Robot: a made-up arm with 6 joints.
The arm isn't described. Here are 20 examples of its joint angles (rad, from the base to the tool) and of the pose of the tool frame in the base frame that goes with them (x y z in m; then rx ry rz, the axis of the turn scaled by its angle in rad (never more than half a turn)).
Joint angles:
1: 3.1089 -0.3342 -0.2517 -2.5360 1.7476 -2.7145
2: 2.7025 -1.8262 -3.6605 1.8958 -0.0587 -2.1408
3: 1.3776 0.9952 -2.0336 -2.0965 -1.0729 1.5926
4: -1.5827 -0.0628 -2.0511 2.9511 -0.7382 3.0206
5: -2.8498 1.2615 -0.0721 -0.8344 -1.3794 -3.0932
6: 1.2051 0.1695 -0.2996 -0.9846 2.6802 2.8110
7: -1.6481 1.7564 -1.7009 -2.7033 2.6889 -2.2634
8: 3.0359 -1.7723 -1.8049 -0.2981 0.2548 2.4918
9: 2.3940 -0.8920 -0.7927 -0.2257 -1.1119 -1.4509
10: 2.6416 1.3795 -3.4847 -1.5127 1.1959 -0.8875
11: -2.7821 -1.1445 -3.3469 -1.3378 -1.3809 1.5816
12: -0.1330 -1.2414 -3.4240 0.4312 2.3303 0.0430
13: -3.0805 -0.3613 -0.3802 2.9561 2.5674 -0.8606
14: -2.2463 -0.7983 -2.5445 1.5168 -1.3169 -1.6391
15: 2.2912 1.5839 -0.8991 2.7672 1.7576 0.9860
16: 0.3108 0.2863 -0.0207 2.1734 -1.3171 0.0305
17: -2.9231 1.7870 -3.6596 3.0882 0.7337 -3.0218
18: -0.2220 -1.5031 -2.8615 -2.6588 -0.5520 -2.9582
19: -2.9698 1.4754 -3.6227 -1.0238 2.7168 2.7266
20: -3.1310 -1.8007 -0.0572 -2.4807 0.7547 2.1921
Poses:
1: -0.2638 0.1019 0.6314 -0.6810 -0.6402 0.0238
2: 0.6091 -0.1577 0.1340 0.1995 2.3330 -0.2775
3: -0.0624 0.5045 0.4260 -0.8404 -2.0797 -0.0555
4: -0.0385 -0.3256 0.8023 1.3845 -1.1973 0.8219
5: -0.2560 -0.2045 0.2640 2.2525 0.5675 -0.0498
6: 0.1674 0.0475 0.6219 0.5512 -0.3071 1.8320
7: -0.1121 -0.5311 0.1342 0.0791 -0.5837 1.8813
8: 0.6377 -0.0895 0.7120 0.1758 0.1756 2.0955
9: 0.0366 -0.0893 0.9442 0.4021 -0.3086 -2.2258
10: -0.5465 0.4054 0.6488 -0.2026 1.8299 2.0502
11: 0.4805 0.0092 0.5739 1.0389 1.4442 -0.5053
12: -0.5028 0.1451 0.7271 1.1707 0.4866 2.6206
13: -0.2026 -0.0448 0.8155 0.2622 -0.0361 2.4789
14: 0.0548 0.3398 0.8498 -1.3031 -0.4407 0.7838
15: -0.2622 0.2075 -0.0197 1.5681 -1.7595 -1.3611
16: 0.1244 -0.1071 0.6206 1.1345 -1.3081 0.7877
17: -0.6908 -0.1541 0.4504 0.0721 -0.5343 0.3010
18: -0.5568 0.2084 0.7043 0.8000 -0.7133 -2.6671
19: -0.5168 0.0527 0.4248 -2.4271 0.3039 -0.7529
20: 0.0023 0.0103 0.5742 -0.2718 -0.7202 -0.5426
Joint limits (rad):
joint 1: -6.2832..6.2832
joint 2: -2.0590..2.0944
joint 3: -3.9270..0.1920
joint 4: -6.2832..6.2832
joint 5: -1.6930..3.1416
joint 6: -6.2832..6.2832
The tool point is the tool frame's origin. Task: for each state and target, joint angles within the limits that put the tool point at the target. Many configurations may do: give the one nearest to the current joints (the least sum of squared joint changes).
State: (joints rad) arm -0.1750 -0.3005 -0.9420 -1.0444 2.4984 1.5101
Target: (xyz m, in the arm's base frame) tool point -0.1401 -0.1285 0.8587
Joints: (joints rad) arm -0.4643 -0.7158 -1.3966 -1.5330 2.5224 1.5101
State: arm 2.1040 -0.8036 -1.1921 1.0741 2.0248 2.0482
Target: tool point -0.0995 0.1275 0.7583
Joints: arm 1.6123 -0.6844 -1.2324 0.5942 1.8010 2.0482
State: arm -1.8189 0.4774 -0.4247 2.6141 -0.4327 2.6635
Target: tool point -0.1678 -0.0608 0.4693
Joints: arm -2.0077 0.3531 -0.4084 2.3641 -0.6671 2.6635
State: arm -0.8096 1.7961 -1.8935 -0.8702 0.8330 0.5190
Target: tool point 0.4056 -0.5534 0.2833
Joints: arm -0.8930 1.1222 -2.0216 -0.8789 0.8840 0.5190
